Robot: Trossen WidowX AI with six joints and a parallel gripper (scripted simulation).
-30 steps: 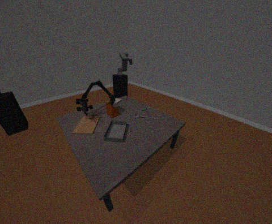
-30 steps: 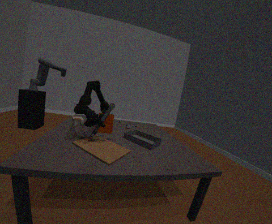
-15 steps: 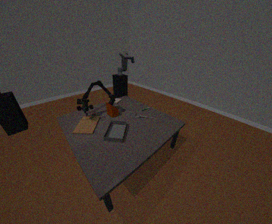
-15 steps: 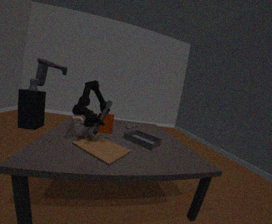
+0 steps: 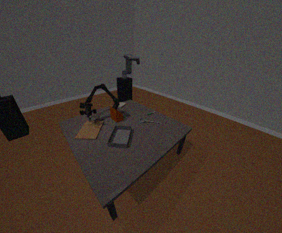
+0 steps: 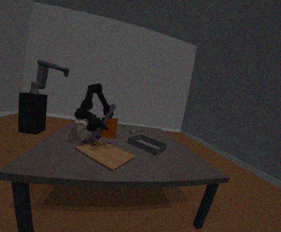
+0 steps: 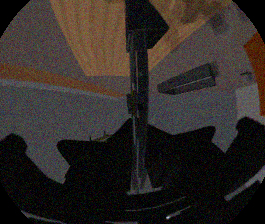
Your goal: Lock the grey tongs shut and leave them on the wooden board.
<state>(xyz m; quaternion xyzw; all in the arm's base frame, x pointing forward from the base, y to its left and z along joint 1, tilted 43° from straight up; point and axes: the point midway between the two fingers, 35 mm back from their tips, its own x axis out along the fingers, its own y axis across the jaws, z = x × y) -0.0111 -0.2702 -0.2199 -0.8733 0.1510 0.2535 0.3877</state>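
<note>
Now: the wooden board 17 cm below my gripper tip. The rest, counted from my gripper tip: pale object 49 cm to the left, 30 cm behind, 14 cm below; then roasting tin 36 cm ahead, 20 cm to the left, 15 cm below.
</note>
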